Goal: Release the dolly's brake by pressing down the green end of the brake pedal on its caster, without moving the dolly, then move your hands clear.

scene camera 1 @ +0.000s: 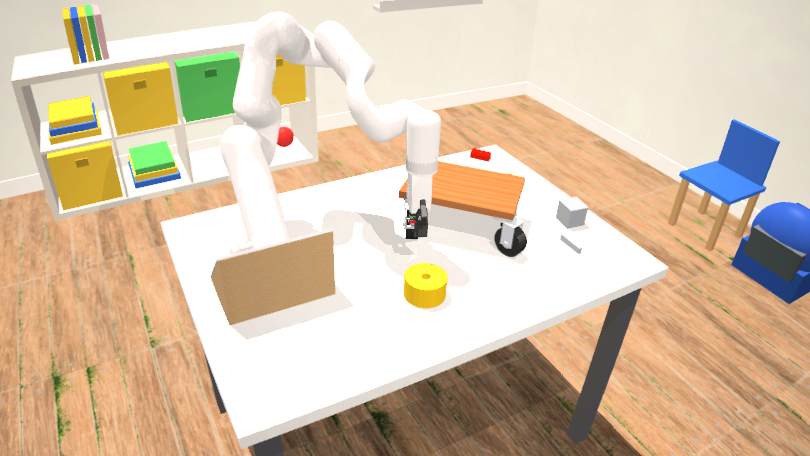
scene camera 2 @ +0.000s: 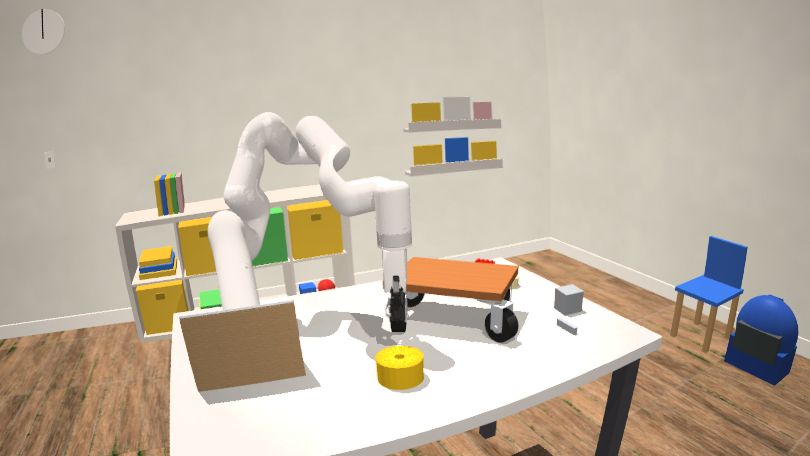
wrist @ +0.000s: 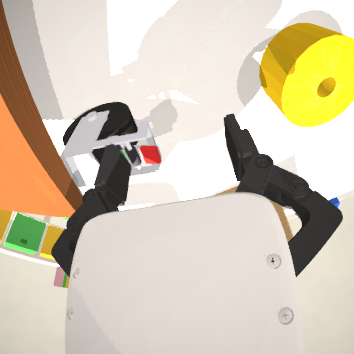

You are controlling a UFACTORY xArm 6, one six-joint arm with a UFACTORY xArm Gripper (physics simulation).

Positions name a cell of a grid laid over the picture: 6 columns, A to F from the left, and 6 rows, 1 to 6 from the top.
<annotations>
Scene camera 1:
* my gripper: D3
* dolly: D3
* yellow cylinder: D4
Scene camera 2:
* my gripper: C5
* dolly: D4
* yellow cylinder: C5
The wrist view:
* my gripper: C3
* dolly: A4
</annotations>
